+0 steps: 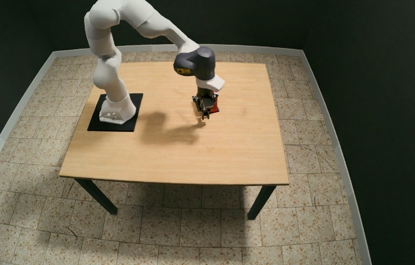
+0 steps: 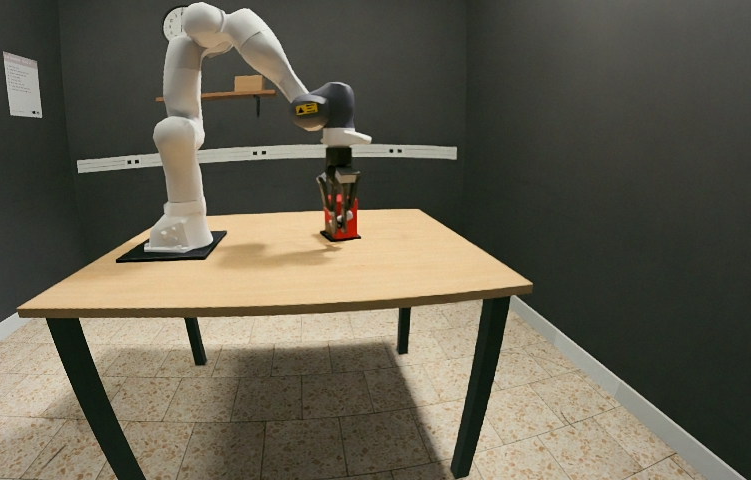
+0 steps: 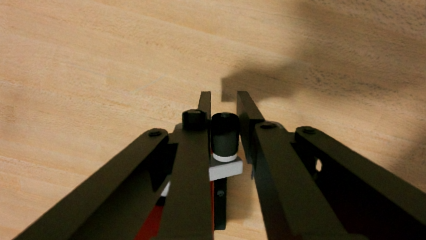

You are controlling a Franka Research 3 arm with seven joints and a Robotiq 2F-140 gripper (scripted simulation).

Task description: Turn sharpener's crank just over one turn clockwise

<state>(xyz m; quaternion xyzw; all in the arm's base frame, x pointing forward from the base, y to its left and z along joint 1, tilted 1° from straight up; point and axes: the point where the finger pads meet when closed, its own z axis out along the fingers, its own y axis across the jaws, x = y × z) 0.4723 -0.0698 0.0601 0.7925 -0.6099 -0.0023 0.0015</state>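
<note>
The crank lies 3 cm to the left of my hand and 1 cm below it.
</note>
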